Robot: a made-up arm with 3 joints.
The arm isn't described. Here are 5 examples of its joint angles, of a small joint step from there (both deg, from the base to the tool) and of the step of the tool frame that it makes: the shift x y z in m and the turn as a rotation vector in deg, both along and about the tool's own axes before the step.
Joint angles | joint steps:
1: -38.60 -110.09 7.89 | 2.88 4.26 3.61
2: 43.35 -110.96 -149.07 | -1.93 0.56 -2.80
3: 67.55 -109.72 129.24 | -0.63 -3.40 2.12
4: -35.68 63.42 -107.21 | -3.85 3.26 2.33
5: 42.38 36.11 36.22 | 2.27 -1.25 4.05
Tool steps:
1: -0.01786 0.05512 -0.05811 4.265 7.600 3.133
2: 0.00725 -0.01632 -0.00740 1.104 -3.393 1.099
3: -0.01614 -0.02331 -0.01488 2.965 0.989 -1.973
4: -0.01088 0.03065 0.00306 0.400 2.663 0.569
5: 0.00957 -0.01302 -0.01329 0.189 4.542 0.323
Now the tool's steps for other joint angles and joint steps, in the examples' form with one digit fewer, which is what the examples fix.
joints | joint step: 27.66 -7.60 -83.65 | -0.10 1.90 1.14
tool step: -0.0106 0.0028 -0.0039 0.32 1.90 -1.55
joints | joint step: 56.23 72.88 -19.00 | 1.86 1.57 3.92
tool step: -0.0046 -0.0025 -0.0206 2.29 5.46 -0.52
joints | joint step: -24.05 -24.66 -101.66 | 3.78 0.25 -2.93
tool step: -0.0518 -0.0088 0.0094 -0.20 -0.72 -3.29
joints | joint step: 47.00 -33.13 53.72 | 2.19 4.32 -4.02
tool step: 0.0364 0.0390 -0.0298 2.57 -0.56 5.20
